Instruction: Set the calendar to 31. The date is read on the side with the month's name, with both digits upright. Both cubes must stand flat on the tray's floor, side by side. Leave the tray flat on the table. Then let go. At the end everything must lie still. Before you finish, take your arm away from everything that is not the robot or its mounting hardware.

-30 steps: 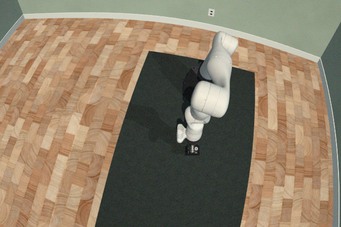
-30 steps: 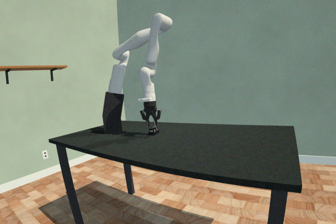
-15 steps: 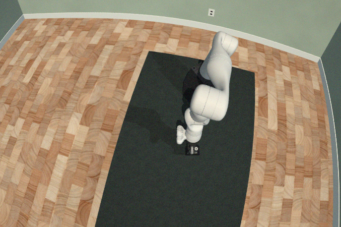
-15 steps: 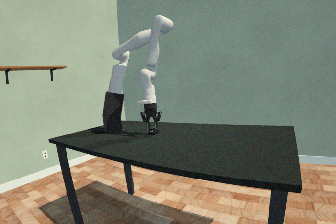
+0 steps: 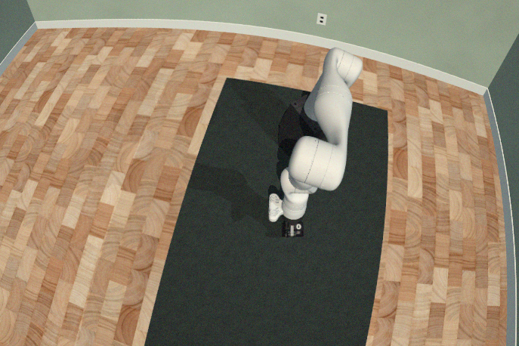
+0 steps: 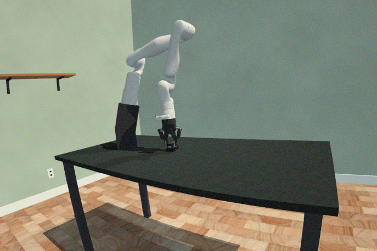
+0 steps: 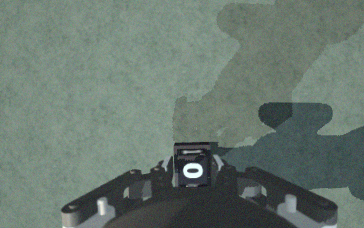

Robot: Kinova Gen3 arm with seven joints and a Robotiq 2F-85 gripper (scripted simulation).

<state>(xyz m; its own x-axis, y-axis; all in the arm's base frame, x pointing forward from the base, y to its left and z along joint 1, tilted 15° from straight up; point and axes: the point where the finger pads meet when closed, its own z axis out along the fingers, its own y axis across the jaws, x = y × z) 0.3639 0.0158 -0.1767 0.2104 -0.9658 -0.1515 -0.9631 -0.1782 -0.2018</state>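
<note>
Now: hand 30 mm above the black calendar tray and 20 mm to the right of it.
</note>
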